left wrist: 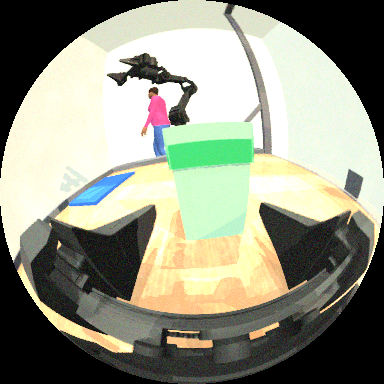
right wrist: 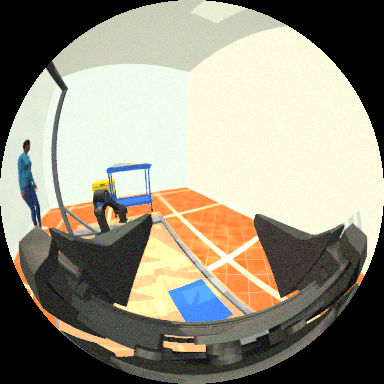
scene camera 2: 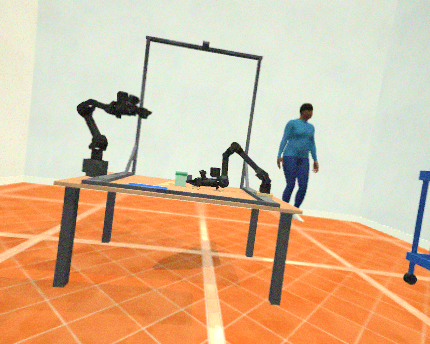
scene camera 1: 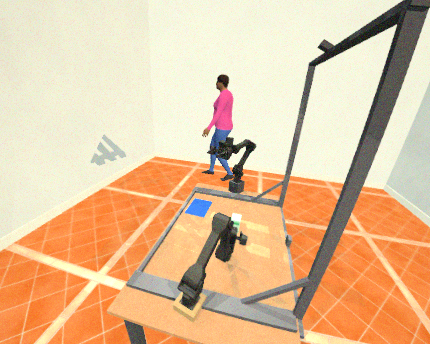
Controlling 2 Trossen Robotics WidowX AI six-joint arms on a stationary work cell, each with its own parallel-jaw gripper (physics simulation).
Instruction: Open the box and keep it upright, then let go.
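Observation:
The box is pale green with a darker green band near its top. It stands upright on the table, narrower at the bottom. Its top looks white in scene camera 1; whether its lid is open I cannot tell. My left gripper is open and low over the table, facing the box. In the left wrist view the box stands ahead between its spread fingers, with a gap on each side. My right gripper is open and empty, high above the table's far end in scene camera 1.
A flat blue square lies on the table near one edge. A dark frame rises along one long side. Two people stand beyond the table. A blue cart stands away from it.

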